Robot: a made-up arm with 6 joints.
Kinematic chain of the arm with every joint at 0, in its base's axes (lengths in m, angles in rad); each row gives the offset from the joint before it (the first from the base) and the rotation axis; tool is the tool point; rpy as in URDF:
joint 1: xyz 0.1 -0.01 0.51 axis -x
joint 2: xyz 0 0 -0.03 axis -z
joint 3: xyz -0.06 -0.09 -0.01 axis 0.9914 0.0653 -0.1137
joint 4: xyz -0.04 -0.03 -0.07 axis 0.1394 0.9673 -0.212
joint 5: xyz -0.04 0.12 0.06 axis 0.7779 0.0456 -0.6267
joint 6: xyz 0 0.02 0.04 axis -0.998 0.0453 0.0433
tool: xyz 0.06 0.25 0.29 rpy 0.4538 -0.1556 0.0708
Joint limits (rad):
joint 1: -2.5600..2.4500
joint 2: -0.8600..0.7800
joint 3: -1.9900..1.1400
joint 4: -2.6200..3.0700
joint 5: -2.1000..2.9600
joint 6: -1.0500..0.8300
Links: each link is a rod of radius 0.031 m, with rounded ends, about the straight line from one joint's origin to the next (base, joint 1, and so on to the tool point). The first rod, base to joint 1, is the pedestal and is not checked.
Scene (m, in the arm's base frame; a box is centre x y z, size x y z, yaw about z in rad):
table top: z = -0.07
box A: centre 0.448 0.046 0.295 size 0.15 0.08 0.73 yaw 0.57
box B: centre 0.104 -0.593 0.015 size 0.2 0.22 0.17 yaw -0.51
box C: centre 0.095 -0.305 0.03 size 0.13 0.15 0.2 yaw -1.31
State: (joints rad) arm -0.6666 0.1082 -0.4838 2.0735 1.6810 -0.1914
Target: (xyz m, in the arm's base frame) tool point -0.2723 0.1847 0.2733
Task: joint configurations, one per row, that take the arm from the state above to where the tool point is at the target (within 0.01 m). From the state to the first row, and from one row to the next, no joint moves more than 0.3 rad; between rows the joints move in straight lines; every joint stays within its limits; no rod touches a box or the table.
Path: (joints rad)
1: -0.7544 0.2605 -0.2978 2.0516 1.9206 -0.1527
2: -0.8421 0.4127 -0.1118 2.0297 2.1601 -0.1139
3: -0.9299 0.5650 0.0741 2.0079 2.3997 -0.0752
4: -1.1554 0.6367 0.1057 2.1106 2.3983 0.0778
5: -1.3809 0.7083 0.1373 2.2134 2.3969 0.2307
6: -1.6064 0.7800 0.1689 2.3161 2.3955 0.3836

